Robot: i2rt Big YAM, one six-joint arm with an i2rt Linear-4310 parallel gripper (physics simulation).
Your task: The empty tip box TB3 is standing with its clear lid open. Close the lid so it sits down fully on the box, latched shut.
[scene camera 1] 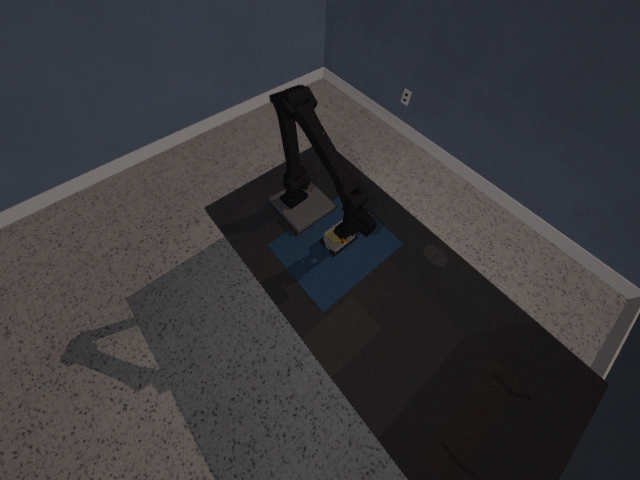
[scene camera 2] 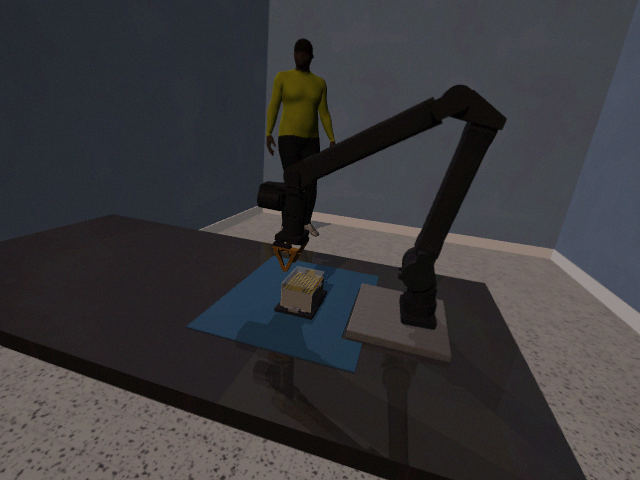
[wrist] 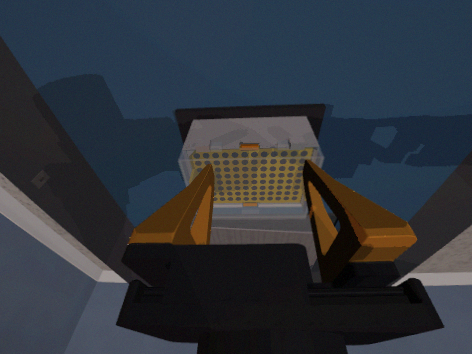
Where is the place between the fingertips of my gripper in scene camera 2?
At 289, 266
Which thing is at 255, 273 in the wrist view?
My gripper.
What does my gripper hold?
Nothing.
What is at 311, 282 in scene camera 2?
A clear lid.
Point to a blue mat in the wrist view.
389, 82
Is my gripper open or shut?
Open.
